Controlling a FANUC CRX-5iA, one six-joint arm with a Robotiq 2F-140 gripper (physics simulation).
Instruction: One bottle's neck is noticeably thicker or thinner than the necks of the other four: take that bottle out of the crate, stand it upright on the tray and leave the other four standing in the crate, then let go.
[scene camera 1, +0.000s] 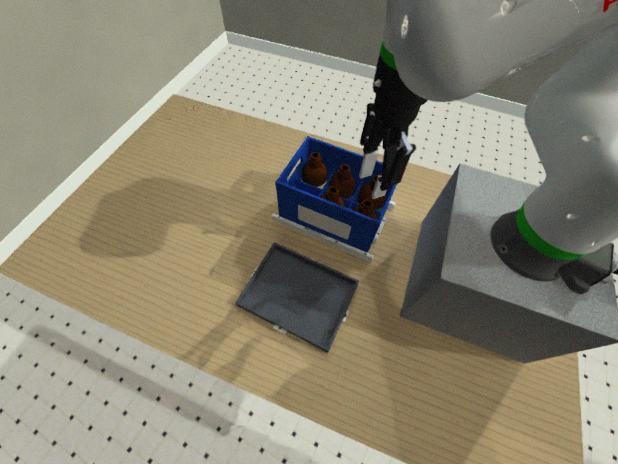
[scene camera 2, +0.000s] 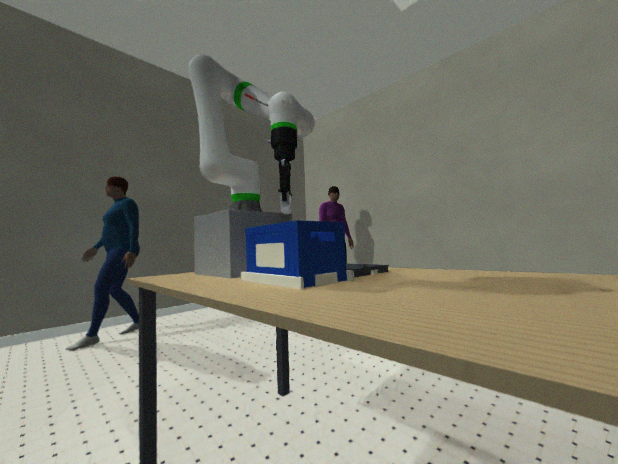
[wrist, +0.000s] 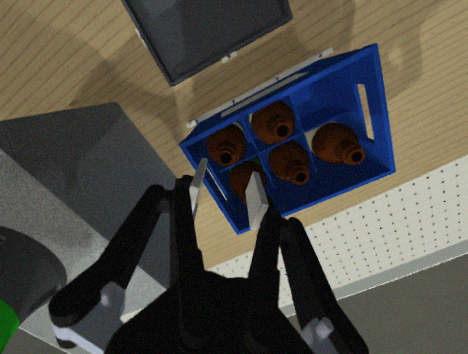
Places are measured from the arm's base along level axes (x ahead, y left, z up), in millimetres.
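Pixels of known places: gripper, fingertip midpoint: (scene camera 1: 371, 185) (scene camera 2: 286, 213) (wrist: 227, 176); arm's base, link origin: (scene camera 1: 529, 245) (scene camera 2: 246, 215) (wrist: 12, 264).
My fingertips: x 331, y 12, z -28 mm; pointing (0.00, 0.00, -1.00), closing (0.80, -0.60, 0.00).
Note:
Ahead of a thing's pixels: the offset from my fingertips to its top centre. Level surfaces: height alone.
Five brown bottles stand in the blue crate @[dx +90, dy -30, dz -51 mm] (scene camera 1: 287, 200) (scene camera 2: 322, 260) (wrist: 382, 115). The nearest to my gripper is a corner bottle @[dx +9, dy -84, dz -63 mm] (scene camera 1: 366, 193) (wrist: 242, 179), its neck hidden behind a finger in the wrist view. The others are the other end bottle @[dx -4, dy +1, dz -63 mm] (scene camera 1: 366, 208) (wrist: 220, 142), two middle bottles @[dx +97, dy -72, dz -63 mm] (scene camera 1: 343, 183) @[dx +87, dy +11, dz -63 mm] (wrist: 271, 120) and the far-end bottle @[dx +186, dy -67, dz -63 mm] (scene camera 1: 314, 173) (wrist: 332, 142). I cannot tell which neck differs. My gripper (scene camera 1: 374, 178) (scene camera 2: 285, 205) (wrist: 227, 176) is partly open and empty, its fingertips above the corner bottle. The dark tray @[dx +41, dy +238, dz -201 mm] (scene camera 1: 300, 295) (scene camera 2: 370, 269) (wrist: 215, 35) bears no bottle.
White strips (scene camera 1: 320, 237) (scene camera 2: 272, 280) edge the crate's foot. The grey pedestal (scene camera 1: 480, 300) (scene camera 2: 215, 245) (wrist: 75, 150) carries the arm beside the crate. One crate compartment, at the far end, is empty. Two people (scene camera 2: 119, 230) (scene camera 2: 332, 211) show beyond the wooden table @[dz -226 mm] (scene camera 1: 165, 150) (scene camera 2: 450, 320).

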